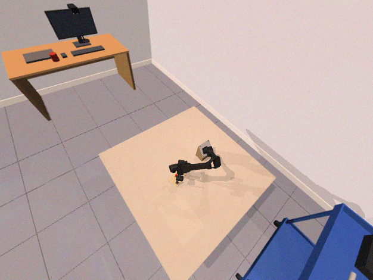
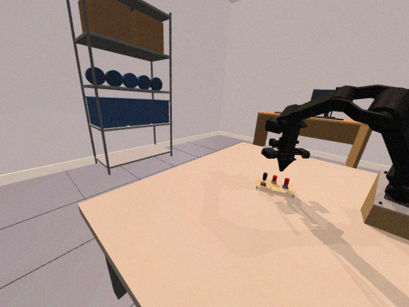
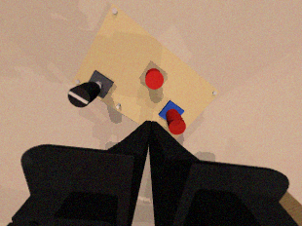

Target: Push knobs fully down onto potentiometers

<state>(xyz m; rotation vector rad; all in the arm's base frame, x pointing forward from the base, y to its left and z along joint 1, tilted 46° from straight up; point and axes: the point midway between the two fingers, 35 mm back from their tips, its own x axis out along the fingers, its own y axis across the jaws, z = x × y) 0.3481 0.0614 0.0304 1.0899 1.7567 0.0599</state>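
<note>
My gripper tip is now 50 mm above the red knob, 30 mm past it and 10 mm to the left of it. Round my gripper tip: dark square part (50 mm below, 50 mm ahead, 40 mm to the left).
</note>
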